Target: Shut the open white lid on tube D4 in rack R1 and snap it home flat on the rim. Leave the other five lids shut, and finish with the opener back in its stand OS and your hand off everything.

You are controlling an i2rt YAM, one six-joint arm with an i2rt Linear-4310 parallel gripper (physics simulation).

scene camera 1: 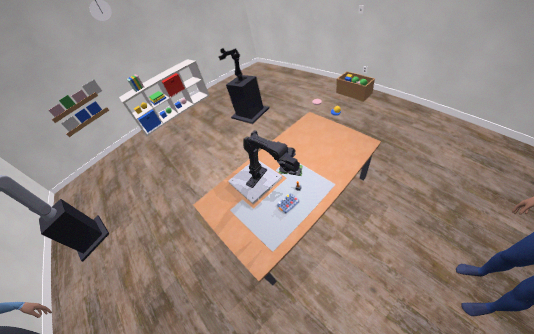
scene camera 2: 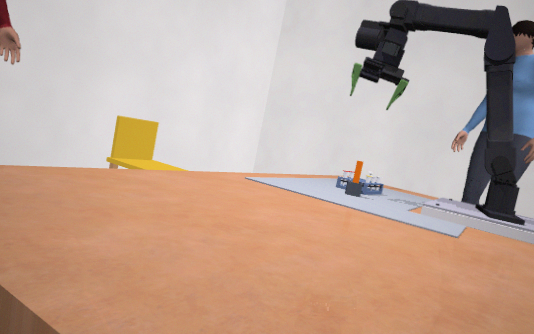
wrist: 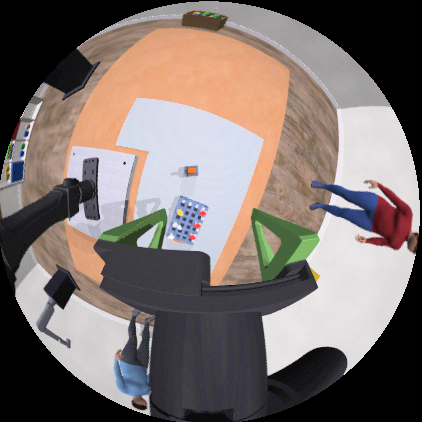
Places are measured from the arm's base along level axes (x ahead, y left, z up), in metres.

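Pixels of known places: gripper, fingertip midpoint: (scene camera 1: 294,174) (scene camera 2: 368,102) (wrist: 208,212); arm's base, origin of the base link: (scene camera 1: 256,177) (scene camera 2: 497,215) (wrist: 90,188).
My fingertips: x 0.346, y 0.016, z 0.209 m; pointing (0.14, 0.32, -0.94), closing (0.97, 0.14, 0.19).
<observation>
Ahead of a thing's pixels: the offset from my fingertips to its middle. "spot": to the spot under its first point. Level surfaces: height alone.
The blue rack R1 {0.203 m down, 0.014 m back, 0.102 m right} (scene camera 1: 288,203) (scene camera 2: 372,189) (wrist: 187,220) stands on the pale mat {0.234 m down} (scene camera 1: 270,235) (scene camera 2: 300,187) (wrist: 235,150). It holds tubes with red, yellow and white tops; the wrist view shows a yellow top {spot: 0.186 m down, 0.031 m back, 0.065 m right} (wrist: 180,213) and a red top {spot: 0.186 m down, 0.028 m ahead, 0.061 m right} (wrist: 202,213). Which one is D4, and how its white lid is tilted, is too small to tell. The orange opener {0.188 m down, 0.015 m back, 0.047 m left} (scene camera 1: 298,184) (scene camera 2: 358,171) (wrist: 192,170) stands upright in its dark stand OS {0.218 m down, 0.015 m back, 0.047 m left} (scene camera 2: 354,188), beside the rack. My gripper (scene camera 1: 291,171) (scene camera 2: 369,102) (wrist: 208,212) is open and empty, high above the mat, touching neither.
The arm's pale base plate (scene camera 1: 241,185) (scene camera 2: 450,220) (wrist: 110,165) lies beside the mat on the orange-brown table {0.237 m down} (scene camera 1: 340,135) (scene camera 2: 200,250) (wrist: 215,65). A yellow chair (scene camera 2: 135,140) stands beyond the table. A person in red (wrist: 392,220) stands off to one side.
</observation>
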